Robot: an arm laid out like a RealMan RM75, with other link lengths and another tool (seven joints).
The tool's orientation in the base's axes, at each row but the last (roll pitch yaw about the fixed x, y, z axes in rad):
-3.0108, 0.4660, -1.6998
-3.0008, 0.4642, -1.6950
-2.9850, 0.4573, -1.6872
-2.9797, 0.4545, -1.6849
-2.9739, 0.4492, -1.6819
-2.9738, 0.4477, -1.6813
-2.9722, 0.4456, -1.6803
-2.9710, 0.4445, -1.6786
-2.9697, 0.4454, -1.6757
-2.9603, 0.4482, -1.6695
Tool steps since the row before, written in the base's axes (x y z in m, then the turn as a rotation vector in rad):
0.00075, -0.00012, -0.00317, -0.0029, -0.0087, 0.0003
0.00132, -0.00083, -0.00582, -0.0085, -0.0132, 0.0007
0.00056, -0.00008, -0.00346, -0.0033, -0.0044, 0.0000
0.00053, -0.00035, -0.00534, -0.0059, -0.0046, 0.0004
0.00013, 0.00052, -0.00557, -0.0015, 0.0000, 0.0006
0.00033, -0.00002, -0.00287, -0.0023, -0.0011, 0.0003
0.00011, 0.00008, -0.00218, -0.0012, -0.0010, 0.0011
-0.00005, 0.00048, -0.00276, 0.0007, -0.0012, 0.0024
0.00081, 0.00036, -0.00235, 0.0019, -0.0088, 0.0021
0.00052, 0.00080, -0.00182, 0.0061, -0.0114, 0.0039
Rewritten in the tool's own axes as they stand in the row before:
0.00144, -0.00038, 0.00290, 0.0079, 0.0012, -0.0045
0.00320, -0.00071, 0.00506, 0.0123, 0.0058, -0.0078
0.00154, -0.00008, 0.00315, 0.0043, 0.0024, -0.0025
0.00260, 0.00019, 0.00470, 0.0045, 0.0048, -0.0035
0.00194, 0.00081, 0.00519, -0.0001, 0.0014, -0.0009
0.00123, 0.00011, 0.00261, 0.0011, 0.0020, -0.0012
0.00086, 0.00024, 0.00199, 0.0005, 0.0008, -0.0016
0.00076, 0.00056, 0.00264, 0.0000, -0.0013, -0.0025
0.00061, -0.00036, 0.00241, 0.0068, -0.0037, -0.0050
0.00003, -0.00007, 0.00205, 0.0080, -0.0085, -0.0067

